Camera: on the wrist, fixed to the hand. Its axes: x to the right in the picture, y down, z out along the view.
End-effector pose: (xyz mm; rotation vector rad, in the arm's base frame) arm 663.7 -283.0 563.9 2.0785 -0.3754 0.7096
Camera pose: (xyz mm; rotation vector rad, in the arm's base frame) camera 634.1 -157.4 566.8 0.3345 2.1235 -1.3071
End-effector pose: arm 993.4 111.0 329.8 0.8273 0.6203 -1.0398
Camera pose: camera 928.0 202.9 267.1 0.8595 -0.8782 1.8149
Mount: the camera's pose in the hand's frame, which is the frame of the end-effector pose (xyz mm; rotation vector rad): -21.8 -54.1 -115.1 0.1460 0.1529 3.0922
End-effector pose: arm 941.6 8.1 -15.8 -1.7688 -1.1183 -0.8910
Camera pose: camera 869.2 -90.4 25.4 -1.0599 1.7518 0.9976
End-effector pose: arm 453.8 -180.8 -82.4 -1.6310 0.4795 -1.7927
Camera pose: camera 329.7 -145.6 -80.5 0.4857 1.3523 0.6091
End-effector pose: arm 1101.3 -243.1 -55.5 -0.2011 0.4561 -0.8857
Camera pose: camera 998.3 -257.7 -131.8 0.6916 0.3081 2.1095
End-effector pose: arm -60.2 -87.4 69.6 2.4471 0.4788 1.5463
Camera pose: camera -181.5 -45.4 82.2 -0.3722 1.8660 -0.3469
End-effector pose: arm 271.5 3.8 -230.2 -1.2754 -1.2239 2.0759
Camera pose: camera 376.5 70.6 -196.1 1.0595 -1.0991 -0.4894
